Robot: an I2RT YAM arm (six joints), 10 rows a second.
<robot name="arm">
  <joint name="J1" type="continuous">
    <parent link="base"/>
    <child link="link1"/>
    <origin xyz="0 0 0.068"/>
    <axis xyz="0 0 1"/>
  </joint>
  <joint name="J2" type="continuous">
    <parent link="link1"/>
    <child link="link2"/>
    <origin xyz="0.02 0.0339 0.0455"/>
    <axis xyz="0 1 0"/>
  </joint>
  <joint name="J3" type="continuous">
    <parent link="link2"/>
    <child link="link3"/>
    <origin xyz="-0.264 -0.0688 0"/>
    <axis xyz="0 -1 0"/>
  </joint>
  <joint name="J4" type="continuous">
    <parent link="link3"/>
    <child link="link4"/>
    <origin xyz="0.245 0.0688 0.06"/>
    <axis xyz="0 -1 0"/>
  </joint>
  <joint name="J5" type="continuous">
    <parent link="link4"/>
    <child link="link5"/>
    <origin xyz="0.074 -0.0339 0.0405"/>
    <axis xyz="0 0 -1"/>
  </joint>
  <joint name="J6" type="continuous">
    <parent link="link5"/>
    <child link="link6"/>
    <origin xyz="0.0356 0 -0.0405"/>
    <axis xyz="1 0 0"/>
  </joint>
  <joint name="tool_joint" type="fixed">
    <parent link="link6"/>
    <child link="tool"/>
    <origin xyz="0 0 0" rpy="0 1.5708 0"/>
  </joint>
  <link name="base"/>
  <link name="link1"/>
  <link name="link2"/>
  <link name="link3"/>
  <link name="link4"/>
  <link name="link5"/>
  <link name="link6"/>
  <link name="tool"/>
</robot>
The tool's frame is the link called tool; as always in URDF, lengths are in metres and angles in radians. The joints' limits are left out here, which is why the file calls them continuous.
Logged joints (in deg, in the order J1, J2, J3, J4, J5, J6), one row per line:
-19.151 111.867 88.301 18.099 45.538 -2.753
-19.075 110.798 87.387 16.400 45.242 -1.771
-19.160 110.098 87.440 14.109 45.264 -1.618
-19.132 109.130 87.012 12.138 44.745 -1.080
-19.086 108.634 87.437 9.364 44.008 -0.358
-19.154 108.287 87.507 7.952 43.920 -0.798
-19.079 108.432 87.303 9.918 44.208 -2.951
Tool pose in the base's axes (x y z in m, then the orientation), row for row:
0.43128 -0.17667 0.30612 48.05 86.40 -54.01
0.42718 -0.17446 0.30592 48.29 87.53 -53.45
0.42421 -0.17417 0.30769 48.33 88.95 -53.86
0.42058 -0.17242 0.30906 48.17 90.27 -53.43
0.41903 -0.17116 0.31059 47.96 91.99 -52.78
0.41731 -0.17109 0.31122 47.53 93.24 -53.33
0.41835 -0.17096 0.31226 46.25 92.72 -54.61
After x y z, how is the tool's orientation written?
As a rotation vector, in degrees.
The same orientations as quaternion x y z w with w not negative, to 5 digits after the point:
0.35496 0.63827 -0.39899 0.55445
0.35596 0.64522 -0.39400 0.54932
0.35481 0.65302 -0.39541 0.53974
0.35280 0.66113 -0.39132 0.53414
0.35018 0.67167 -0.38538 0.52698
0.34587 0.67849 -0.38807 0.51907
0.33691 0.67543 -0.39781 0.52157

